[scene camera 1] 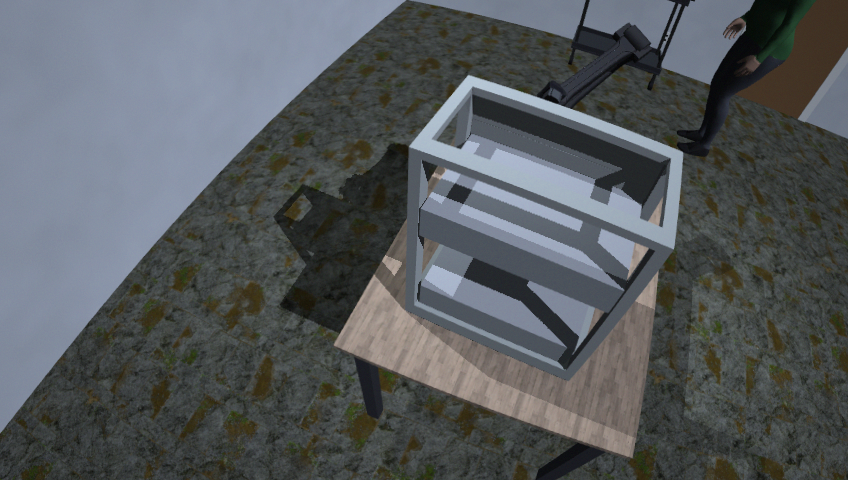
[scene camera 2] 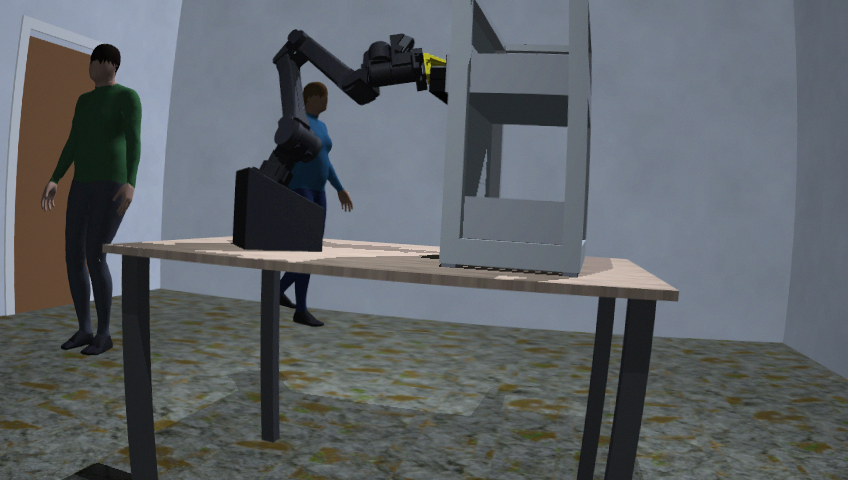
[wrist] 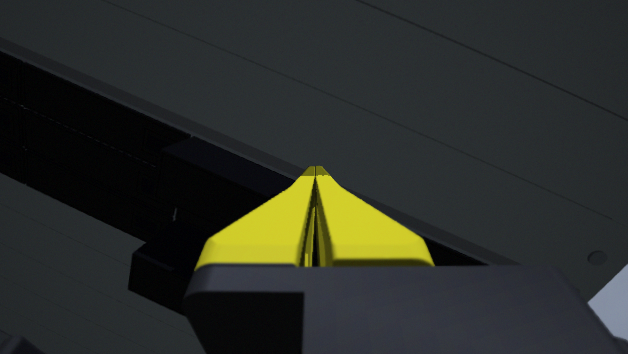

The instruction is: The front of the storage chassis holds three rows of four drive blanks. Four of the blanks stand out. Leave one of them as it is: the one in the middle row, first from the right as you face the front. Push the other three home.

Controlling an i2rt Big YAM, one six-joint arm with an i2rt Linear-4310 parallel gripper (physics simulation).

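Seen in the pictures: gripper, between the fingertips: [scene camera 1: 535,140] [wrist: 315,177]; arm's base, origin of its link: [scene camera 2: 270,184].
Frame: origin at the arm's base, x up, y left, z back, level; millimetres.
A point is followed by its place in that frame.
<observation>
The storage chassis shows in the wrist view as a black band [wrist: 75,127] {x 271, y 149, z -490 mm} between grey panels, very dark. One drive blank [wrist: 225,172] {x 296, y 49, z -460 mm} stands out along its upper edge, left of my fingertips. Another blank [wrist: 155,272] {x 233, y 66, z -447 mm} stands out lower down, left of the gripper body. Rows are hard to count, and the other standing-out blanks cannot be made out. My gripper [wrist: 315,177] {x 310, y 9, z -461 mm} [scene camera 2: 436,61] is shut and empty. Its yellow tips lie over the right part of the upper blank in the wrist view; contact is unclear. Scene camera 1 does not show the chassis front.
The pale rack frame [scene camera 1: 544,184] {x 452, y 54, z -762 mm} [scene camera 2: 455,148] {x 84, y -176, z -499 mm} stands on the wooden table [scene camera 1: 428,350] {x -162, y -95, z -859 mm} [scene camera 2: 380,261] {x -162, y -156, z -348 mm} and hides my fingertips in scene camera 2. Grey panels [wrist: 400,100] {x 354, y -18, z -490 mm} lie above and below the black band. Two people [scene camera 2: 104,148] [scene camera 2: 318,148] stand beyond the table.
</observation>
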